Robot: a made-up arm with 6 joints.
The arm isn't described. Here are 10 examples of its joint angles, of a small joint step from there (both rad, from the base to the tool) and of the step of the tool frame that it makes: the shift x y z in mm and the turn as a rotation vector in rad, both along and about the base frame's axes.
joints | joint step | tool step
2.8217 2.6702 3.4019 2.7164 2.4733 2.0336 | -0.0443 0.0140 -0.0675 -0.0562 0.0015 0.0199 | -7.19 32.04 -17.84 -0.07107 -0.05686 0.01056
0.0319 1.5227 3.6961 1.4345 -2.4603 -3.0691 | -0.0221 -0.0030 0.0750 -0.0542 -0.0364 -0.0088 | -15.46 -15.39 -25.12 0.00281 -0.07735 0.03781
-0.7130 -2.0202 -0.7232 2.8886 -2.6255 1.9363 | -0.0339 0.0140 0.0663 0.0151 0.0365 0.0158 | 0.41 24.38 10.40 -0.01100 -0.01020 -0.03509
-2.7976 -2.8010 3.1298 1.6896 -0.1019 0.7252 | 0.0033 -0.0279 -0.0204 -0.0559 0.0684 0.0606 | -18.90 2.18 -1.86 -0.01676 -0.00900 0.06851
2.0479 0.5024 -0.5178 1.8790 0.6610 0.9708 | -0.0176 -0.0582 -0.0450 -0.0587 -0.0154 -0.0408 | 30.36 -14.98 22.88 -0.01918 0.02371 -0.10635
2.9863 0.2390 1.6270 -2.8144 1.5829 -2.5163 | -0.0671 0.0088 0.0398 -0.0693 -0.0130 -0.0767 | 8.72 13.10 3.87 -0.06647 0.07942 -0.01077
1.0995 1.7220 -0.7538 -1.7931 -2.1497 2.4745 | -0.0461 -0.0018 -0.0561 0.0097 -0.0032 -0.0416 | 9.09 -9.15 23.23 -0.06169 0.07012 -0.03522
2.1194 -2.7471 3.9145 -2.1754 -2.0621 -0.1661 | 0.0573 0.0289 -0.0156 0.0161 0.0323 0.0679 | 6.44 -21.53 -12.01 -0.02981 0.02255 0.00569
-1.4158 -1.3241 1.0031 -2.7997 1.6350 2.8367 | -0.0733 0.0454 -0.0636 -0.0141 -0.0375 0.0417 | 66.97 -45.36 49.04 0.08079 0.05977 -0.09439
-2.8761 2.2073 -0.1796 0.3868 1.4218 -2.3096 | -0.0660 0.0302 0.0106 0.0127 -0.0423 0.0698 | 21.76 22.87 -12.19 0.04250 -0.02311 0.00926
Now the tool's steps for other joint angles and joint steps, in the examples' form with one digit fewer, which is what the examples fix.
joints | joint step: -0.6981 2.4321 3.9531 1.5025 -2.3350 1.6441 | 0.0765 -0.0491 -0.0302 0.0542 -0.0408 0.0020
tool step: 31.5 14.1 18.3 0.0208 -0.0361 0.0221
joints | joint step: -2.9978 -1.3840 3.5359 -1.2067 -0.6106 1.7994 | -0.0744 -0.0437 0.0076 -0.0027 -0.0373 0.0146
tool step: -6.1 -53.1 -30.9 -0.0395 0.0421 -0.0568
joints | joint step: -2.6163 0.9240 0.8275 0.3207 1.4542 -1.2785 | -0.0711 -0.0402 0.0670 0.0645 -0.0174 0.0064
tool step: -0.8 66.9 71.3 0.0143 0.1131 -0.0802
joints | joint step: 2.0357 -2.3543 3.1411 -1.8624 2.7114 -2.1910 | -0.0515 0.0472 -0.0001 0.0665 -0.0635 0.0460
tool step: 11.3 -37.8 13.1 -0.0592 0.0063 0.0127
